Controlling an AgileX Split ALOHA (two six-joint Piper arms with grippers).
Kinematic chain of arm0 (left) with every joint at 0, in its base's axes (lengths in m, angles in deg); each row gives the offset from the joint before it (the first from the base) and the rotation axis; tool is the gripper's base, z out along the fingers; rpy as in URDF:
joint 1: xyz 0 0 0.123 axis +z
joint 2: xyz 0 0 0 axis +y
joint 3: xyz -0.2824 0 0.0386 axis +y
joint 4: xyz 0.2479 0 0.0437 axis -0.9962 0 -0.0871
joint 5: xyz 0 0 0 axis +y
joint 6: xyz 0.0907 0 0.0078 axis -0.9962 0 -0.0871
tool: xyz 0 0 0 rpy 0 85 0
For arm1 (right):
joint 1: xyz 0 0 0.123 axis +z
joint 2: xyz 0 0 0 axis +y
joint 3: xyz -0.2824 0 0.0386 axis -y
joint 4: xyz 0.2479 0 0.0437 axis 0.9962 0 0.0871
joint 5: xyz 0 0 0 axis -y
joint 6: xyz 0.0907 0 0.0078 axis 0.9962 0 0.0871
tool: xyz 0 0 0 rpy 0 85 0
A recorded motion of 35 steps. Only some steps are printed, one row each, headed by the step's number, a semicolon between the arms.
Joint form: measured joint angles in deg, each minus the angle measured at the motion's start. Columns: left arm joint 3, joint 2, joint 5, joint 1, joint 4, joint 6; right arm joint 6, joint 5, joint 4, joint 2, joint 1, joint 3.
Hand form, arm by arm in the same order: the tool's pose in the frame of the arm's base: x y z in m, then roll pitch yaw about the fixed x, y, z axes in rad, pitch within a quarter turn. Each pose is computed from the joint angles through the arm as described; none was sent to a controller.
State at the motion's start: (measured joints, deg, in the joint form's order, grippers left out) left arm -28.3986 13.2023 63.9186 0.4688 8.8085 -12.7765; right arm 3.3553 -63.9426 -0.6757 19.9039 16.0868 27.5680
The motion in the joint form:
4: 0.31 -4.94 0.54 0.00 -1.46 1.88; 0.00 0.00 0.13 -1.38 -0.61 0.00
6: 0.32 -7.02 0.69 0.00 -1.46 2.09; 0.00 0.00 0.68 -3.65 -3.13 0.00
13: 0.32 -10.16 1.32 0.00 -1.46 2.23; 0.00 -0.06 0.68 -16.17 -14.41 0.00
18: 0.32 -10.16 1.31 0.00 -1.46 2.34; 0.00 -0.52 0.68 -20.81 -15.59 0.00
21: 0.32 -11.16 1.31 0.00 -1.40 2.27; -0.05 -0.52 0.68 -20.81 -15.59 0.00
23: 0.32 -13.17 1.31 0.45 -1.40 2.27; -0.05 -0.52 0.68 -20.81 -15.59 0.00
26: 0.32 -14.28 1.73 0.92 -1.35 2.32; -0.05 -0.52 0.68 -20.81 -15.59 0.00
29: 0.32 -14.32 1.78 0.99 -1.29 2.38; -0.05 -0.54 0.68 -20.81 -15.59 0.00
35: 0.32 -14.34 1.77 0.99 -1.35 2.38; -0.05 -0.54 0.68 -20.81 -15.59 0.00
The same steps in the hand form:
4: 0.0143 -0.0104 0.2694 3.0925 0.8868 2.9372; 0.0397 0.0102 0.2617 3.1044 0.6991 -2.9425
6: 0.0088 -0.0105 0.2696 3.0854 0.9197 2.9336; 0.0345 0.0080 0.2632 3.0882 0.7380 -2.9947
13: 0.0002 -0.0106 0.2690 3.0713 0.9626 2.9223; 0.0042 0.0001 0.2675 3.0586 0.9546 3.0694
18: 0.0002 -0.0106 0.2690 3.0740 0.9629 2.9256; -0.0079 -0.0001 0.2667 3.0443 1.0271 3.0368
21: -0.0023 -0.0107 0.2690 3.0668 0.9800 2.9185; -0.0079 -0.0001 0.2667 3.0458 1.0272 3.0385
23: -0.0074 -0.0108 0.2689 3.0515 1.0141 2.9135; -0.0079 -0.0001 0.2667 3.0458 1.0272 3.0385
26: -0.0105 -0.0110 0.2681 3.0477 1.0259 2.9177; -0.0079 -0.0001 0.2667 3.0458 1.0272 3.0385
29: -0.0106 -0.0111 0.2681 3.0510 1.0261 2.9216; -0.0079 -0.0001 0.2667 3.0458 1.0268 3.0386
35: -0.0106 -0.0111 0.2681 3.0492 1.0264 2.9206; -0.0079 -0.0001 0.2667 3.0458 1.0268 3.0386

